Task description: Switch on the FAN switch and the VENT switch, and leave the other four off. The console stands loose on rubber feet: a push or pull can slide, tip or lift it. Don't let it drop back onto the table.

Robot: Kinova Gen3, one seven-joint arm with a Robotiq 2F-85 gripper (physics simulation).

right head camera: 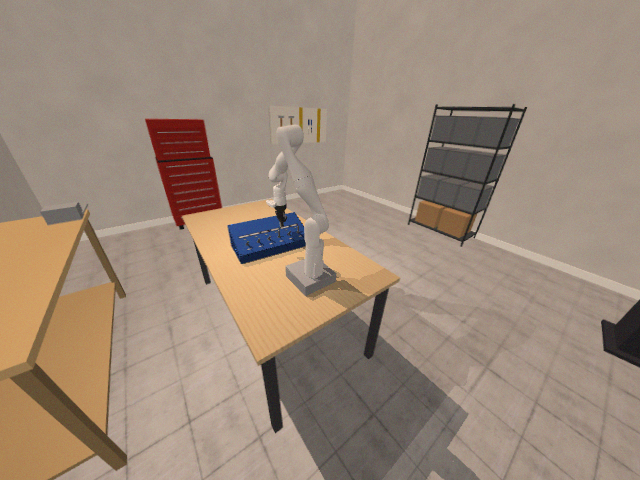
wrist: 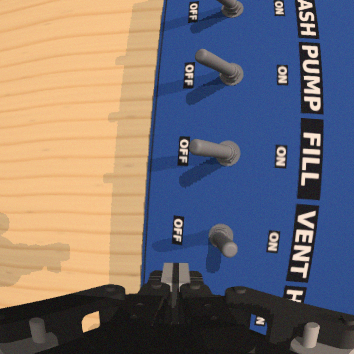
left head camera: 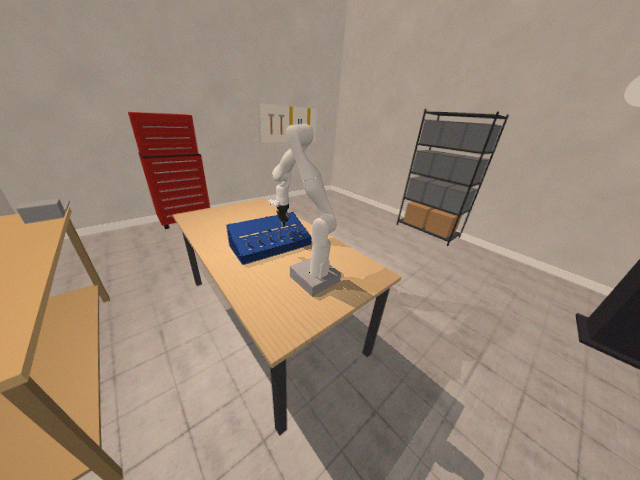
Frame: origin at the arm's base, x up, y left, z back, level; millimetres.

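Where they show: gripper, fingertip midpoint: [right head camera: 281, 226] [wrist: 175, 278] [left head camera: 283, 226]; arm's base, link origin: [right head camera: 312, 272] [left head camera: 317, 272].
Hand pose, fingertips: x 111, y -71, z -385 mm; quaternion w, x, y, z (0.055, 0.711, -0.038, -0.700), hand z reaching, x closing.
Note:
Each offset is from my fingertips to the top centre of the thing. "pt": to the spot under its first point. Level surfaces: height alone.
The blue console [left head camera: 268, 246] [right head camera: 266, 250] [wrist: 260, 190] rests on the table with a row of grey toggle levers. In the wrist view, the VENT lever {dx -39, dy +1, dz -38 mm} [wrist: 225, 242] leans away from OFF, slightly toward ON. The FILL lever {dx -48, dy +74, dz -38 mm} [wrist: 212, 149] and PUMP lever {dx -48, dy +145, dz -52 mm} [wrist: 217, 64] lean toward OFF. Part of another lever {pt dx -78, dy +207, dz -78 mm} [wrist: 231, 7] shows at the top edge, beside a label ending in ASH. The FAN label is not readable in any view. My gripper [left head camera: 283, 225] [right head camera: 281, 225] [wrist: 175, 278] is shut and empty, over the console, below and left of the VENT lever in the wrist view.
The wooden table {dx -175 mm} [left head camera: 258, 304] [right head camera: 253, 310] carries the arm's grey base [left head camera: 310, 281] [right head camera: 306, 281] near the console. A second wooden bench [left head camera: 31, 258] [right head camera: 36, 268] stands at left. A red tool cabinet [left head camera: 178, 178] [right head camera: 191, 180] and a shelf rack stand farther back.

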